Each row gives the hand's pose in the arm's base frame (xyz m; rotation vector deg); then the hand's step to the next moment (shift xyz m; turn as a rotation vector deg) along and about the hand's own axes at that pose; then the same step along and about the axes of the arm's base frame.
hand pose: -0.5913 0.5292 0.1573 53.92 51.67 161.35
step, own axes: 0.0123 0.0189 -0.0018 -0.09 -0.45 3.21
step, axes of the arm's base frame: -0.0084 -0.0140 0.0157 1.81 2.01 1.79
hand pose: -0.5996 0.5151 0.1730 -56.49 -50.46 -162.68
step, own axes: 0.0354 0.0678 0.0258 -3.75 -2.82 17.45
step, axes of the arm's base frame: -0.0011 -0.0379 0.0713 12.40 10.69 7.65
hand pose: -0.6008 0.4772 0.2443 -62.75 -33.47 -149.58
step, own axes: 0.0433 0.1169 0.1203 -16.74 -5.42 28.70
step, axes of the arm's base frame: 0.0891 -0.0525 0.1390 27.35 19.06 4.73
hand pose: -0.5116 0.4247 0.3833 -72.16 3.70 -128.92
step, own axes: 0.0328 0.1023 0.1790 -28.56 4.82 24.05
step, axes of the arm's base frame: 0.1751 -0.0631 0.0946 32.96 15.14 -10.09
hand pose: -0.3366 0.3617 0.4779 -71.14 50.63 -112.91
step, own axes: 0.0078 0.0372 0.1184 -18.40 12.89 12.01
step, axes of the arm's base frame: 0.1125 -0.0513 0.0127 19.60 4.88 -15.52
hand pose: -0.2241 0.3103 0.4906 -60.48 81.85 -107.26
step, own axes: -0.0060 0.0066 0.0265 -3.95 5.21 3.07
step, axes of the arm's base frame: 0.0253 -0.0109 -0.0045 4.54 0.10 -5.61
